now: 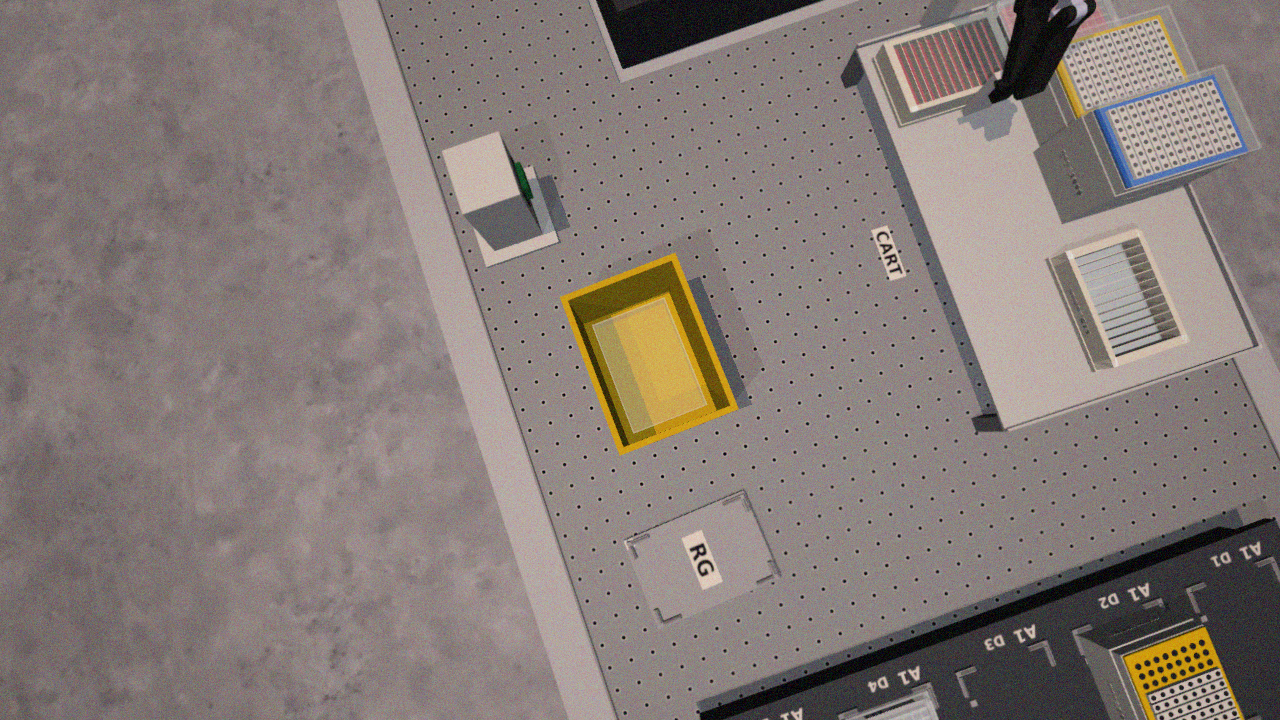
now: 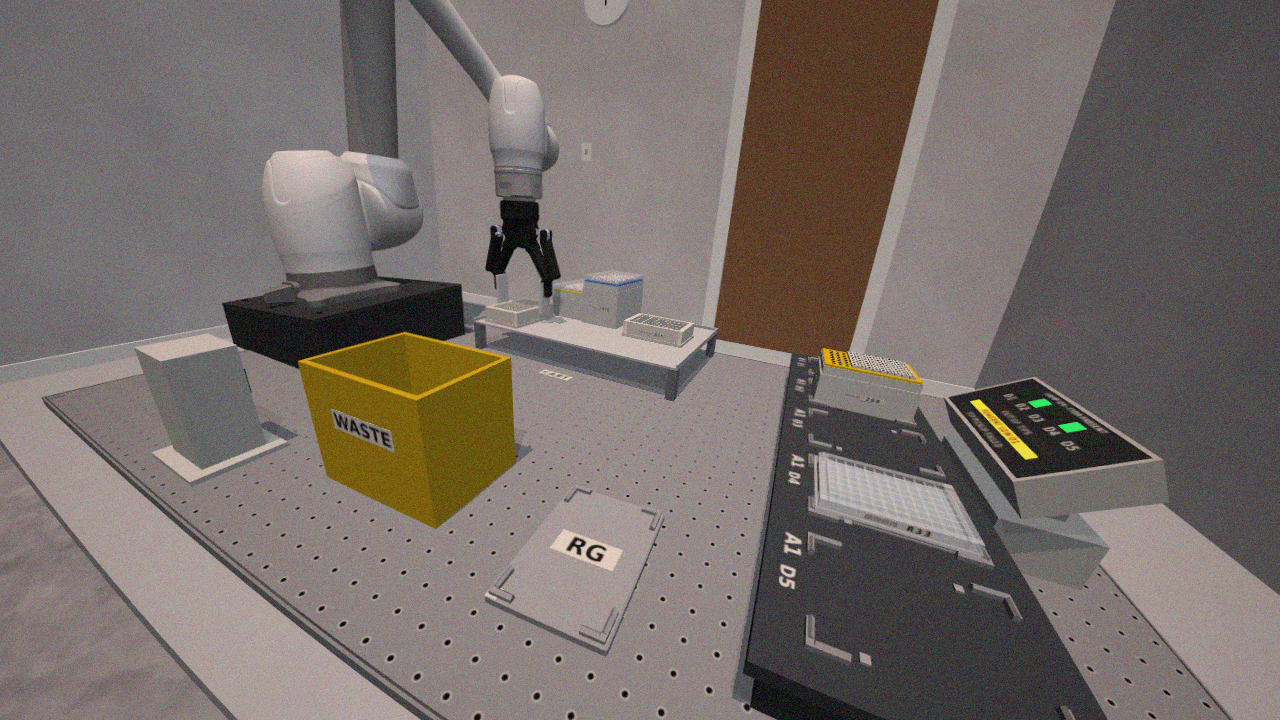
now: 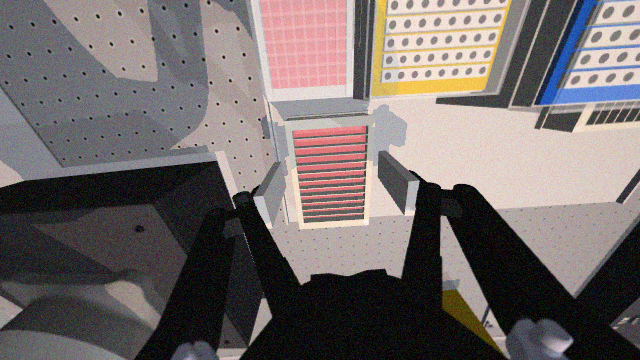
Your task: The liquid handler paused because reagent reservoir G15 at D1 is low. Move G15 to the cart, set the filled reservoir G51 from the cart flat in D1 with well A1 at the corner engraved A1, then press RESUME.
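Seen in the pictures: gripper, fingertip midpoint: [image 1: 954,64] [image 2: 523,309] [image 3: 330,169]; arm's base, origin of the base link: [image 2: 338,294] [image 3: 118,309].
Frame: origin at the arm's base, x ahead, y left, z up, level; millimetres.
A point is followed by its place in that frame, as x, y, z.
Note:
My gripper [image 1: 1015,89] [image 2: 524,298] @(328, 201, -13) [image 3: 330,169] @(328, 201, -13) is open and empty. Its fingers stand on either side of a reservoir with red liquid [image 1: 948,64] @(328, 192, -10) [image 2: 512,312] @(359, 132, -3) [image 3: 332,172] @(329, 201, -3), low over it; whether the tips reach below its rim is unclear. That reservoir lies flat on the cart [image 1: 957,188] @(455, 166, -34) [image 2: 608,347] @(574, 144, -34) [image 3: 475,165] @(505, 187, -34). A pale reservoir [image 1: 1129,300] @(625, 291, -27) [image 2: 658,328] @(635, 230, -5) lies at the cart's other end. Their labels are too small to read. The part of slot D1 that shows beside its label [image 1: 1235,555] @(902, 300, -34) holds no reservoir. A green button [image 1: 523,180] @(320, -279, 1) sits on a white post.
A pink plate [image 3: 305,45] @(310, 314, -20), a yellow tip box [image 1: 1123,62] @(399, 328, 37) [image 3: 435,50] @(391, 295, 37) and a taller blue tip box [image 1: 1172,132] @(488, 313, 70) [image 2: 612,300] [image 3: 600,65] @(453, 280, 70) stand close by. The yellow waste bin [image 1: 723,367] [image 2: 465,456] @(617, -219, -39), RG plate [image 1: 653,582] @(765, -276, -86) [image 2: 537,600] @(751, -278, -86), D2 tip box [image 2: 868,394] @(992, 120, -4) and display [image 2: 1056,425] @(1145, 22, 42) stand farther off.

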